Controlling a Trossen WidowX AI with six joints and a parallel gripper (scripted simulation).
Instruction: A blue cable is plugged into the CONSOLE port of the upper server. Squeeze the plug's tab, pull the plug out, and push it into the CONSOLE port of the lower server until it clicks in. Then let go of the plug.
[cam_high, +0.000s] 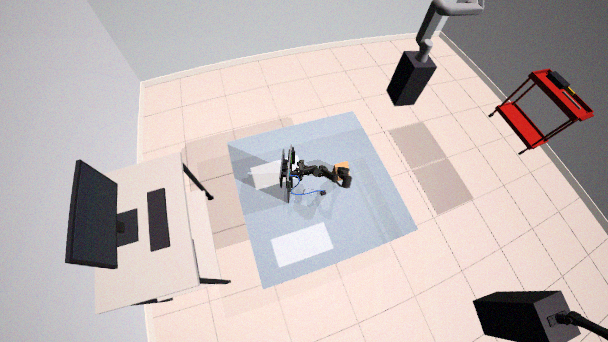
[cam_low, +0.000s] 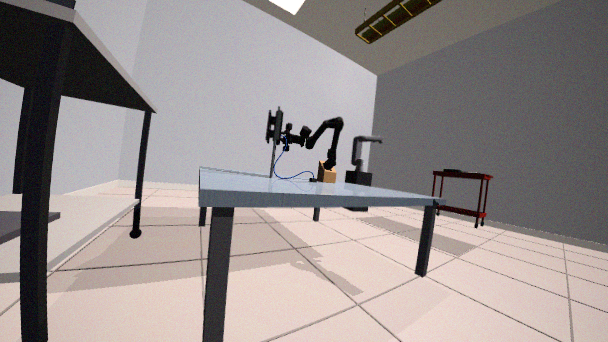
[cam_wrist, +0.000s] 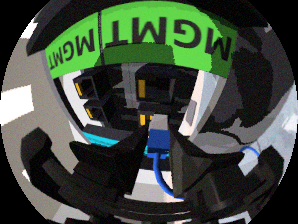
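Now: the blue plug 1 cm ahead of my gripper tip.
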